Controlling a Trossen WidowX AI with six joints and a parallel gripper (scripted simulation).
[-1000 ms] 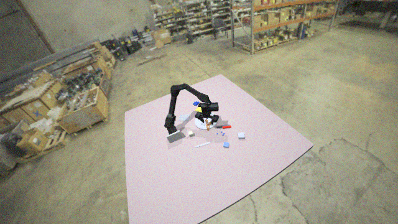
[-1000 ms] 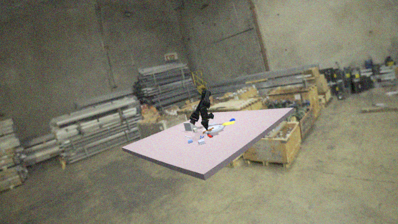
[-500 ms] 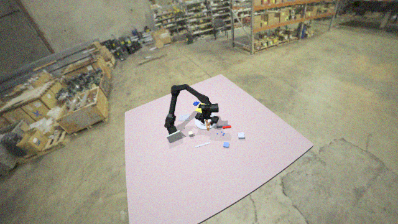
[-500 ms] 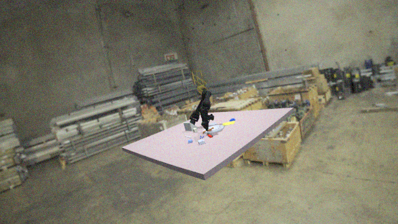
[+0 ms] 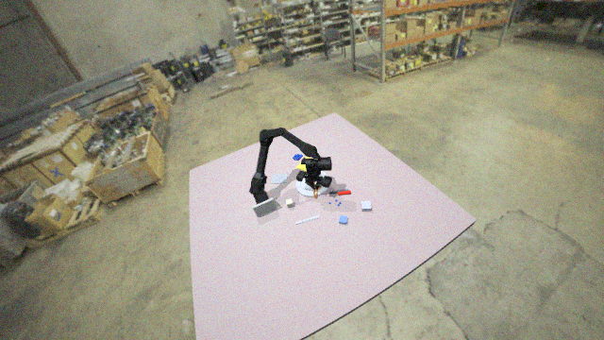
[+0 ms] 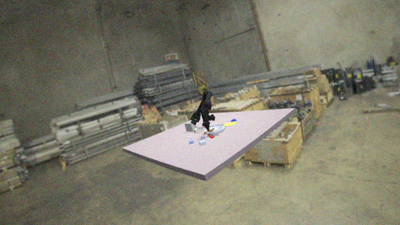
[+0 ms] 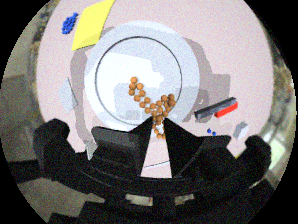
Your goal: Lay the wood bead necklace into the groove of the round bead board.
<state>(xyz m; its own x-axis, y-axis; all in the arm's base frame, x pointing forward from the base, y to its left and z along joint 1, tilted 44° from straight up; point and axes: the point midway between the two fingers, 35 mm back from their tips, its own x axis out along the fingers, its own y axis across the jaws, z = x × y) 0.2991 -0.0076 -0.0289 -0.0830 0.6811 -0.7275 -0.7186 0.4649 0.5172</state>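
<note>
Now: the red-handled tool 12 cm ahead of my gripper tip, 7 cm to the right of it and 1 cm below it. Round my gripper tip: white stick (16 cm to the right, 11 cm behind, 2 cm below); then cream cube (16 cm behind, 3 cm to the right); then blue block (24 cm to the right, 5 cm ahead, 1 cm below).
</note>
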